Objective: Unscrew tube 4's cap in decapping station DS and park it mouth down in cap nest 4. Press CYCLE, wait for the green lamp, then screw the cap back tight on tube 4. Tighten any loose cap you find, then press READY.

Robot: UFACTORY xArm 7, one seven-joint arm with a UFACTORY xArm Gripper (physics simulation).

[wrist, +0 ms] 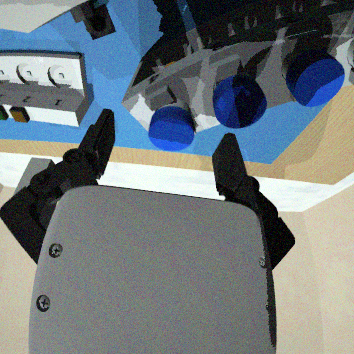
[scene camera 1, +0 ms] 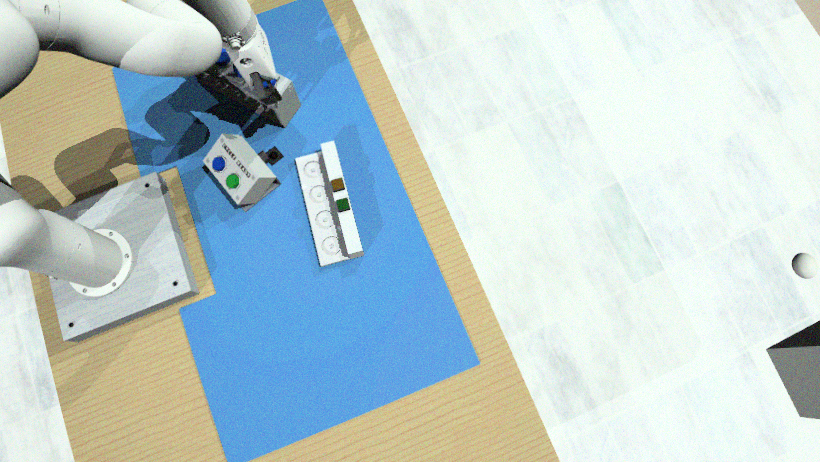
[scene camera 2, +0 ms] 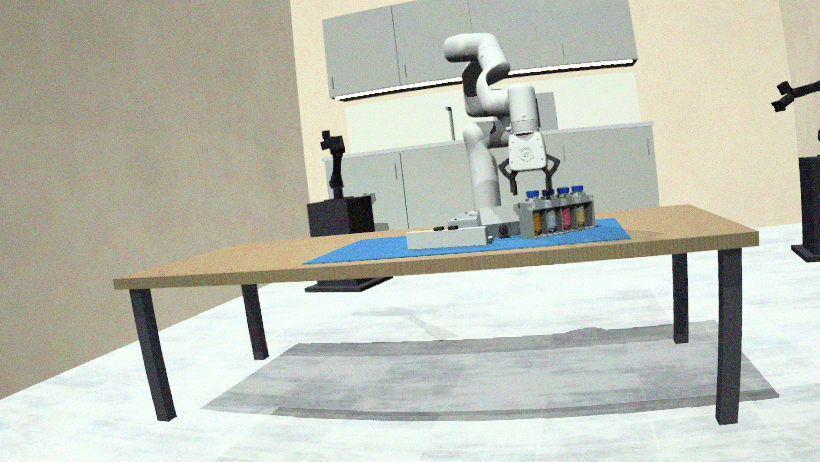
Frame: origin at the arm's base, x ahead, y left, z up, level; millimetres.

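Where they show: gripper, fingertip midpoint: (wrist: pixel 168 133) (scene camera 1: pixel 268 79) (scene camera 2: pixel 531 193); arm's base at its link origin: (scene camera 1: pixel 100 263).
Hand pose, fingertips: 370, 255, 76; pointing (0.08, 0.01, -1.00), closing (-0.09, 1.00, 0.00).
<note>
Each offset is from my fingertips to the top centre of the thing, as dx, dy, dz. "pt": to the spot under its first point.
My gripper (scene camera 2: pixel 531 193) (wrist: pixel 168 133) is open and empty, its fingers on either side of the end blue cap @(-5, +1, +7) (wrist: pixel 171 128) in the wrist view. Contact cannot be told. The grey rack @(pt +21, -18, -79) (scene camera 1: pixel 290 106) (scene camera 2: pixel 525 220) holds upright tubes with orange, pale blue, pink and yellow contents, all blue-capped; their numbers are not readable. The white cap nest block @(+59, -223, -63) (scene camera 1: pixel 350 232) (scene camera 2: pixel 447 238) (wrist: pixel 52 113) shows empty round nests. It bears an amber square @(pt +85, -202, -63) (scene camera 1: pixel 337 184) (wrist: pixel 19 114) and a dark green square @(pt +88, -242, -63) (scene camera 1: pixel 342 204). A small dark block with a hole @(-91, -130, -32) (scene camera 1: pixel 274 154) (scene camera 2: pixel 503 230) (wrist: pixel 98 21) stands beside the button box.
The grey button box @(pt -50, -173, -37) (scene camera 1: pixel 258 179) has a blue button @(-121, -121, -41) (scene camera 1: pixel 218 163) and a green button @(-99, -160, -41) (scene camera 1: pixel 231 181). It stands between the nest block and the arm's base plate (scene camera 1: pixel 154 229). Two further blue caps @(-43, +36, +5) (wrist: pixel 240 101) @(-82, +70, +5) (wrist: pixel 315 77) sit close beside my right finger in the wrist view.
</note>
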